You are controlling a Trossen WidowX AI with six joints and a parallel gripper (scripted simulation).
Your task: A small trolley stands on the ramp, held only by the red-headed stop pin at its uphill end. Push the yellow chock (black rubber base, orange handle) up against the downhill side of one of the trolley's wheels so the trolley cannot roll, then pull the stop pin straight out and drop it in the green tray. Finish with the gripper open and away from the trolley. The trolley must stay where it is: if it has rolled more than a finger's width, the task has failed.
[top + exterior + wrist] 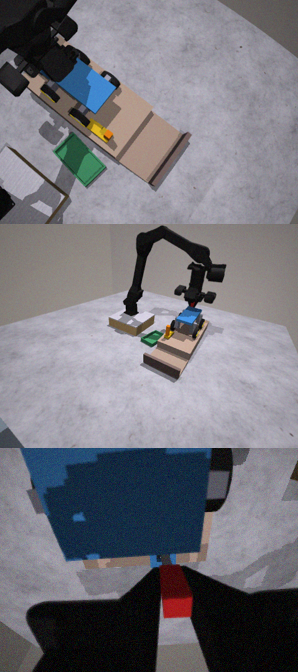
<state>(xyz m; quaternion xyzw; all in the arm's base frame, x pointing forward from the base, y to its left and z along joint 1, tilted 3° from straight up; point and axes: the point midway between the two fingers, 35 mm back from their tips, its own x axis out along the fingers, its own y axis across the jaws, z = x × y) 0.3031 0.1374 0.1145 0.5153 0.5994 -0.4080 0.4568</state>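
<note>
My gripper tip is now 200 mm to the left of the green tray, 160 mm above it and 80 mm past it. From my gripper tip the other things lie so: red-headed stop pin: right at my gripper tip; yellow chock: 200 mm to the right, 70 mm below; blue trolley: 90 mm to the right, 40 mm below, 40 mm ahead.
</note>
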